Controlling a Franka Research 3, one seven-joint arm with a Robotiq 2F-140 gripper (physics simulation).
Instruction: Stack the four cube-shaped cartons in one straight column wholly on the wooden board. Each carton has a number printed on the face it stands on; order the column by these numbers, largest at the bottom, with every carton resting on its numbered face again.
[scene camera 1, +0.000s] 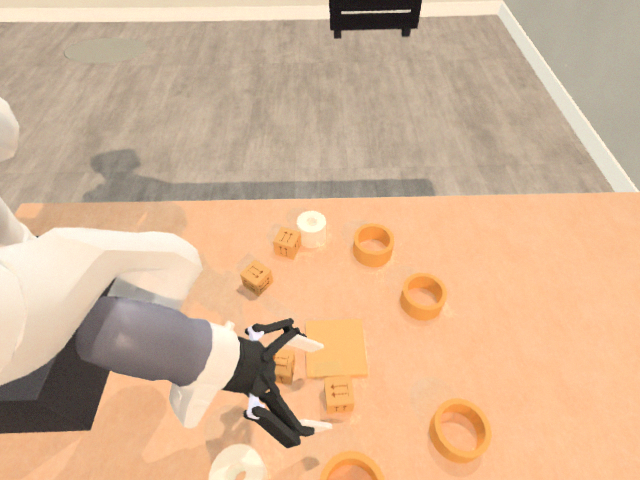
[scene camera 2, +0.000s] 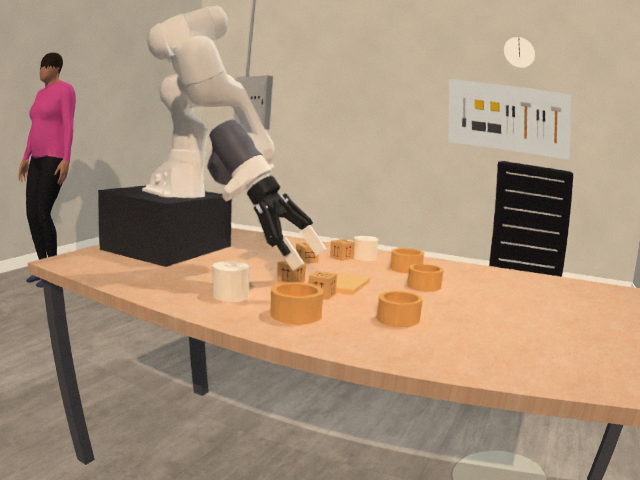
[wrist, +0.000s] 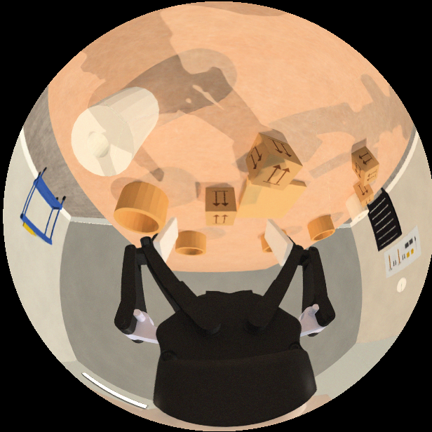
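Observation:
My gripper (scene camera 1: 326, 386) (scene camera 2: 310, 259) (wrist: 221, 227) is open and empty, tilted above the near cartons. One carton (scene camera 1: 338, 395) (scene camera 2: 323, 285) (wrist: 220, 205) stands beside the board. A second carton (scene camera 1: 284, 365) (scene camera 2: 291, 272) (wrist: 274, 162) stands on the board's robot side, partly hidden by the gripper in scene view 1. A third carton (scene camera 1: 256, 277) (scene camera 2: 307, 253) (wrist: 365, 164) stands farther off, turned askew. The fourth carton (scene camera 1: 287, 242) (scene camera 2: 342, 249) (wrist: 363, 194) stands near a white cylinder. The wooden board (scene camera 1: 338, 351) (scene camera 2: 355, 282) (wrist: 252, 204) bears no carton. Arrows mark visible carton faces; the numbered faces are hidden.
White cylinders (scene camera 1: 312, 236) (scene camera 2: 230, 283) (wrist: 135, 112) stand at opposite sides of the cartons. Several orange rings (scene camera 1: 373, 256) (scene camera 2: 399, 314) (wrist: 192, 246) stand around the board's far side and front. One orange ring (scene camera 2: 296, 310) stands near the first carton. The robot's black base (scene camera 2: 139, 222) is at the table's left.

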